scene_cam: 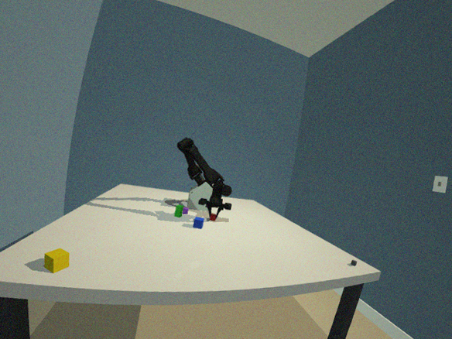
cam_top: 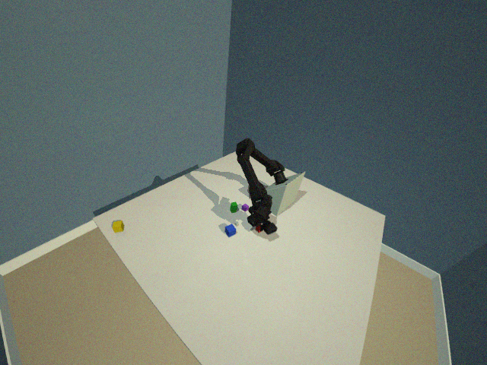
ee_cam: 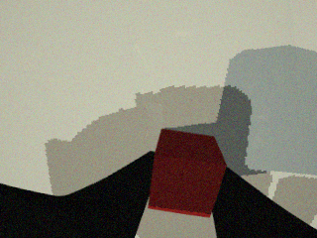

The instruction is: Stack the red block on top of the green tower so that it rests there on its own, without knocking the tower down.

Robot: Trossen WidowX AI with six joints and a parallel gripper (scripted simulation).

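My gripper tip is 6 cm past the purple block, 16 cm to the left of it and 1 cm below it. Also, from my gripper tip: yellow block: 55 cm ahead, 49 cm to the right, 1 cm above; blue block: 14 cm ahead, 9 cm to the right, 1 cm above; red block: 1 cm above.
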